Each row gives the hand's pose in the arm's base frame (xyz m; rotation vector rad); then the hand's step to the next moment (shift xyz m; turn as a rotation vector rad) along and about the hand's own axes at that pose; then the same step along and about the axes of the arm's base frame.
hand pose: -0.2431 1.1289 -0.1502 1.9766 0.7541 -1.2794
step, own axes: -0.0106 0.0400 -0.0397 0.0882 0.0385 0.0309
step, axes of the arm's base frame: 0.0483 0.0049 0.0306 0.0436 -0.0378 -0.0830
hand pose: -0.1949 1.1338 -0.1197 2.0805 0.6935 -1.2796
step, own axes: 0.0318 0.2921 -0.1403 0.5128 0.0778 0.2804
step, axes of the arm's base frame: 0.2994 -0.0966 0.0840 0.0917 -0.1913 -0.5501
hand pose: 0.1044 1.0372 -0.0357 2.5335 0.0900 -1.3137
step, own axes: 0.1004 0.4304 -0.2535 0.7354 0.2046 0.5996
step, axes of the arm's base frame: 0.3386 -0.3489 0.1525 -0.0075 -0.4184 -0.8758
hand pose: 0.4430 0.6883 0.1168 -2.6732 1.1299 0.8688
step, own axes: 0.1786 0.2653 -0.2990 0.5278 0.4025 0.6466
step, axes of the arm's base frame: 0.0556 -0.3948 0.1809 -0.2814 -0.4160 -0.7788
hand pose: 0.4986 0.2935 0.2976 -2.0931 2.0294 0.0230
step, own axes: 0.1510 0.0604 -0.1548 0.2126 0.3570 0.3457
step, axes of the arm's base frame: -0.0756 -0.1764 0.1165 -0.2936 -0.1564 -0.4260
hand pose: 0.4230 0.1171 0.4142 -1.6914 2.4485 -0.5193
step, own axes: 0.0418 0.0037 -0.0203 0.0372 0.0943 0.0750
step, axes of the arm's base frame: -0.0245 -0.0332 0.0216 -0.0753 -0.0203 -0.0991
